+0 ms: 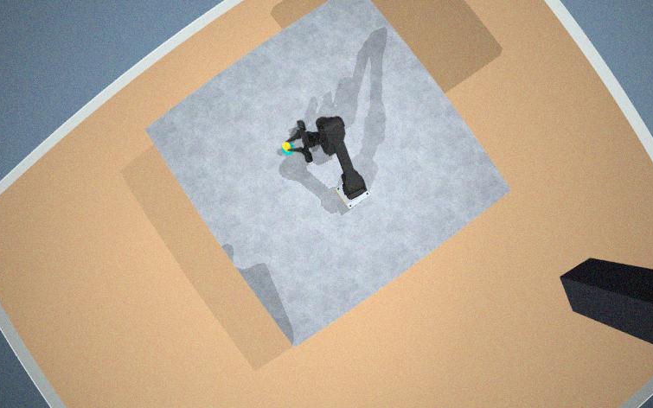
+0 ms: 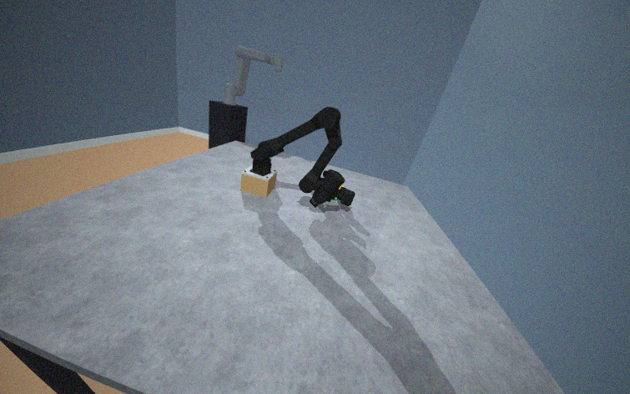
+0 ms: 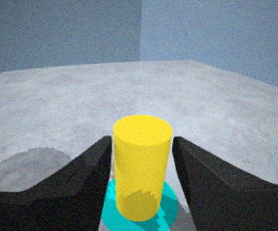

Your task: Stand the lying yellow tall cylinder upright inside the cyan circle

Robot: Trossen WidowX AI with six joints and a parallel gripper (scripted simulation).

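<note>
My gripper tip is now 2 cm above the yellow tall cylinder. Also, from my gripper tip: cyan circle: 5 cm below.
</note>
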